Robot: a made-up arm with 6 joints. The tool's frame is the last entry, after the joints. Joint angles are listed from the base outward. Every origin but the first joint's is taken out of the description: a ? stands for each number. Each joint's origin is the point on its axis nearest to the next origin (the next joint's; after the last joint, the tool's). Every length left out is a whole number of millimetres.
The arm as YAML. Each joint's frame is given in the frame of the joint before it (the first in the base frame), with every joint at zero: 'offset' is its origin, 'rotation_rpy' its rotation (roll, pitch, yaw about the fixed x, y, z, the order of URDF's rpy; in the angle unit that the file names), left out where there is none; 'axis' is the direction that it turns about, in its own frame. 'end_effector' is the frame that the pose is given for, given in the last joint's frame.
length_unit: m
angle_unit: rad
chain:
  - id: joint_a
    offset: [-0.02, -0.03, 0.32]
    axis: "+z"
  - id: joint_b
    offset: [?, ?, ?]
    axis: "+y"
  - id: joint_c
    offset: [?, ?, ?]
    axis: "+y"
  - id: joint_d
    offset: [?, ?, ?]
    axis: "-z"
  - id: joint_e
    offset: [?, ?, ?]
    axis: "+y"
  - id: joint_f
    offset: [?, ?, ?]
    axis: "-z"
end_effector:
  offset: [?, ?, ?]
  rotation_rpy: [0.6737, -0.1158, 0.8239]
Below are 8 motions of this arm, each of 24 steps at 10 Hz.
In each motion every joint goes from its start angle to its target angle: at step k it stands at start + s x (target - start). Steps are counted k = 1, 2, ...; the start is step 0. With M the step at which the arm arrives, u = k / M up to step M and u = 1 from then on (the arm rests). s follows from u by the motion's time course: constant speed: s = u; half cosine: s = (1 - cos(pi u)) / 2; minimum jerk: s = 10 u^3 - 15 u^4 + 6 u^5.
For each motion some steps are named. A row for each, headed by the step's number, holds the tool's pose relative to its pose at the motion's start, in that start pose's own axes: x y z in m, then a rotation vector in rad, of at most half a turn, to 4 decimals.
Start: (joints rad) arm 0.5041 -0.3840 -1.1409 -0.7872 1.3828 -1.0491
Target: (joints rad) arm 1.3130 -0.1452 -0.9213 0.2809 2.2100 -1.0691
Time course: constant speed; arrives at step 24
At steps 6, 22, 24:
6: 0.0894 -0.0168 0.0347 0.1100 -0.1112 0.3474
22: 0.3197 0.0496 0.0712 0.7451 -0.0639 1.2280
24: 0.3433 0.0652 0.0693 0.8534 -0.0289 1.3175

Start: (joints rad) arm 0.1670 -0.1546 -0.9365 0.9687 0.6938 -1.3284
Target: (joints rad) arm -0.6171 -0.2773 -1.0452 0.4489 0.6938 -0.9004
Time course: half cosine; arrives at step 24
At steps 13, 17, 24:
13: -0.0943 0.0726 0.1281 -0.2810 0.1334 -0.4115
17: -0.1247 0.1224 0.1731 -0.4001 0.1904 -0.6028
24: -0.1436 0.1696 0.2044 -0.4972 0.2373 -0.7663

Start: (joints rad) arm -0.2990 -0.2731 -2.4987 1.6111 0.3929 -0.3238
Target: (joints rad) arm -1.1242 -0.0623 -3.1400 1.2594 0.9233 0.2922
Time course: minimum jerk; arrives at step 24
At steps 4, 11, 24:
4: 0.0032 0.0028 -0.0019 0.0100 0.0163 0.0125
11: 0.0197 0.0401 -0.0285 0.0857 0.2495 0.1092
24: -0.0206 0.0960 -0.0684 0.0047 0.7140 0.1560

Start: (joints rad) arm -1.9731 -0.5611 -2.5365 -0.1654 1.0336 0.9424
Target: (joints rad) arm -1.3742 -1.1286 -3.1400 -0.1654 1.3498 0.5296
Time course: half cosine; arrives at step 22
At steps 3, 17, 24:
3: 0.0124 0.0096 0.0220 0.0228 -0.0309 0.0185
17: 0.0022 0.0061 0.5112 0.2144 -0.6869 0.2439
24: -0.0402 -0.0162 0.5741 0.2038 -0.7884 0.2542

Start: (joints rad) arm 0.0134 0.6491 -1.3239 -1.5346 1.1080 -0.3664
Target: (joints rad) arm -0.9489 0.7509 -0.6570 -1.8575 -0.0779 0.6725
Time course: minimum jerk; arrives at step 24
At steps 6, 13, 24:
6: 0.0241 -0.0013 -0.0497 -0.0299 -0.1144 0.0145
13: 0.1663 0.0690 -0.2107 -0.0635 -0.8672 0.0588
24: 0.2810 0.1916 -0.2246 0.0888 -1.7722 0.0131

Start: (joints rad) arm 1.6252 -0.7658 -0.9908 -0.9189 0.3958 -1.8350
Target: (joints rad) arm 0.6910 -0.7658 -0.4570 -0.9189 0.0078 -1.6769
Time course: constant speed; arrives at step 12
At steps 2, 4, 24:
2: 0.0429 0.0034 -0.0313 0.0768 -0.0803 0.0347
4: 0.0891 0.0140 -0.0578 0.1518 -0.1681 0.0606
24: 0.2841 0.1014 -0.0848 0.4516 -0.5697 0.0531

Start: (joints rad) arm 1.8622 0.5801 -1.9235 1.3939 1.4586 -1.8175
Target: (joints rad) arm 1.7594 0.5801 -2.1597 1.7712 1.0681 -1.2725
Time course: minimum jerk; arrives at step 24
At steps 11, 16, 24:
11: 0.0325 -0.0039 0.0516 -0.2918 -0.0279 -0.1499
16: 0.0654 -0.0034 0.0936 -0.5552 -0.1098 -0.2455
24: 0.0858 -0.0015 0.1161 -0.7042 -0.1803 -0.2840

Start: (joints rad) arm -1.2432 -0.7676 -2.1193 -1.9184 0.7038 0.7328
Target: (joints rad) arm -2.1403 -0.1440 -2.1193 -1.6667 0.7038 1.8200
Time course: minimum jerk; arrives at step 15
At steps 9, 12, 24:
9: 0.0094 0.1435 -0.1561 0.0418 0.0474 -0.2323
12: -0.0630 0.1849 -0.2101 -0.0099 0.1224 -0.3823
24: -0.0840 0.1917 -0.2194 -0.0305 0.1411 -0.4186

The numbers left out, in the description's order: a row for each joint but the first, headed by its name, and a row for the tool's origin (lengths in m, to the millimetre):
joint_b: 0.02 -0.02 0.0
joint_c: 0.03 0.0 0.22
joint_d: 0.08 0.0 -0.35
joint_e: -0.03 0.05 0.0
joint_f: 0.04 0.0 -0.04
tool: -0.03 0.01 0.0

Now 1 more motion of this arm.
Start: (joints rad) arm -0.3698 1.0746 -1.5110 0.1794 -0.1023 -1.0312
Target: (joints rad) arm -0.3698 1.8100 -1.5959 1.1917 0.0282 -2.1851
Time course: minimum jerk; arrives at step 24
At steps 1, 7, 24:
1: 0.0000 0.0000 -0.0002 0.0006 0.0000 0.0000
7: -0.0029 0.0133 -0.0453 0.1239 0.0020 0.0114
24: -0.0171 0.1810 -0.2723 0.7532 -0.1094 0.1439

